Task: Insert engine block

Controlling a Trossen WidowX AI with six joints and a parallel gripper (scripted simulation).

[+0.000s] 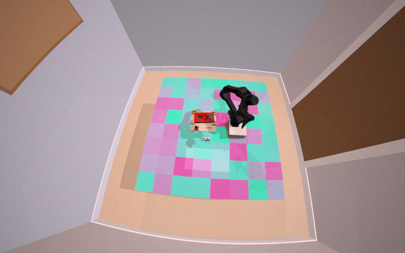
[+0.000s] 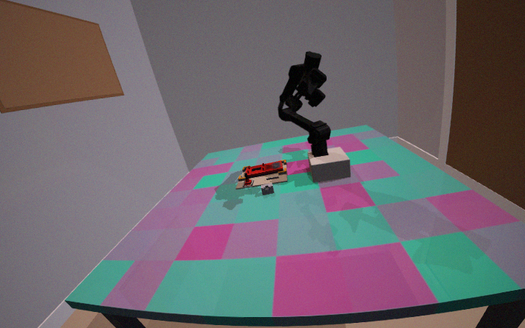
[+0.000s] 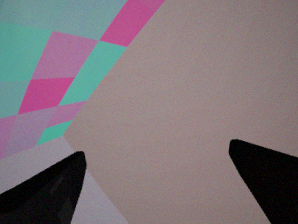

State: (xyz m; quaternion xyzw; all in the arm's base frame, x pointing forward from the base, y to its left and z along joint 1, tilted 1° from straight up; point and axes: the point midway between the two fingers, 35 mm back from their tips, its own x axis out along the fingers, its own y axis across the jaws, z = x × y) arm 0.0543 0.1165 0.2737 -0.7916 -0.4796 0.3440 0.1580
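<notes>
Now: gripper tip 320 mm above the engine block, 190 mm short of it and 10 mm to the left of it.
</notes>
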